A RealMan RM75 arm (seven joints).
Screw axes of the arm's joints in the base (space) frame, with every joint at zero. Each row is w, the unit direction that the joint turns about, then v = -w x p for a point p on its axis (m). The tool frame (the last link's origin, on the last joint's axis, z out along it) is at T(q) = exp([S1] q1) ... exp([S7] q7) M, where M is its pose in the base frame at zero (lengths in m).
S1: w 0 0 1 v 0.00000 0.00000 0.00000
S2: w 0 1 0 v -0.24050 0.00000 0.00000
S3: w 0 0 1 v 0.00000 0.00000 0.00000
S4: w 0 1 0 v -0.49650 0.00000 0.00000
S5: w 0 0 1 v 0.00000 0.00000 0.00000
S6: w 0 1 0 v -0.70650 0.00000 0.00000
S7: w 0 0 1 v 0.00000 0.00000 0.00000
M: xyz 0.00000 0.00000 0.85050 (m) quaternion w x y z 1 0 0 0
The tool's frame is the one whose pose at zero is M.
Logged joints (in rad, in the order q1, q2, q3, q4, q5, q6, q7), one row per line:
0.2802 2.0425 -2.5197 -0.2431 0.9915 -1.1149 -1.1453
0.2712 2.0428 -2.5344 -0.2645 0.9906 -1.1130 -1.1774
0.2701 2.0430 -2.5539 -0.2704 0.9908 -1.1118 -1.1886
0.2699 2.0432 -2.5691 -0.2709 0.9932 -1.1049 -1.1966
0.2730 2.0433 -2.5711 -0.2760 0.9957 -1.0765 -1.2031
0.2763 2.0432 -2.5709 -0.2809 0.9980 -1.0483 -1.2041
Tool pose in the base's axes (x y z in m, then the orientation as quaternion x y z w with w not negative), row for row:
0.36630 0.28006 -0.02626 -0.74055 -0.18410 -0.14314 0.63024
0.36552 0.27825 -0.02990 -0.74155 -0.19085 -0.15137 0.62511
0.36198 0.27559 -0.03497 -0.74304 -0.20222 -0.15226 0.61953
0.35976 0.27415 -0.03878 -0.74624 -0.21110 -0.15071 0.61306
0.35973 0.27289 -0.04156 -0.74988 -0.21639 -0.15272 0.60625
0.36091 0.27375 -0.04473 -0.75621 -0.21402 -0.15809 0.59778
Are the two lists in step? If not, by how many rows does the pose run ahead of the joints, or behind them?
The pose runs 1 row behind the joints: the pose in row i belongs to the joints in row i - 1.
